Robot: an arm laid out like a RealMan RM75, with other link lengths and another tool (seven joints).
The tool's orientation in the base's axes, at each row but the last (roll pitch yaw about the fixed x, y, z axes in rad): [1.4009, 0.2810, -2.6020]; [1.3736, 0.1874, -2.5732]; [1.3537, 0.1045, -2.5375]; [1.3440, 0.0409, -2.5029]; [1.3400, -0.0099, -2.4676]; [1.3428, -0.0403, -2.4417]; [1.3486, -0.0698, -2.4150]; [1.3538, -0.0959, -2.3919]
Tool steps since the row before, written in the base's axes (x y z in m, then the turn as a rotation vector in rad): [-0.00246, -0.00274, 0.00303, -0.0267, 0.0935, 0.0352]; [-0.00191, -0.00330, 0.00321, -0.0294, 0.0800, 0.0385]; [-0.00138, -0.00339, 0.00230, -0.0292, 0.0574, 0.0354]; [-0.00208, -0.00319, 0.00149, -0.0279, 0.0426, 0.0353]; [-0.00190, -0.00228, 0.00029, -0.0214, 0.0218, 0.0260]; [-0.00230, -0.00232, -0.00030, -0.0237, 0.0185, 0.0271]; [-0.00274, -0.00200, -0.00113, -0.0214, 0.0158, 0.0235]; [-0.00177, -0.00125, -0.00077, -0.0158, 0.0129, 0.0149]
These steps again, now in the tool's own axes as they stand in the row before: [0.00254, 0.00401, -0.00041, -0.0339, 0.0106, 0.0971]; [0.00273, 0.00405, -0.00098, -0.0251, 0.0174, 0.0884]; [0.00280, 0.00298, -0.00140, -0.0122, 0.0198, 0.0697]; [0.00351, 0.00189, -0.00092, -0.0044, 0.0228, 0.0574]; [0.00291, 0.00039, -0.00052, 0.0034, 0.0183, 0.0355]; [0.00324, -0.00035, -0.00038, 0.0073, 0.0195, 0.0347]; [0.00329, -0.00140, 0.00002, 0.0071, 0.0168, 0.0305]; [0.00206, -0.00101, 0.00008, 0.0042, 0.0099, 0.0229]
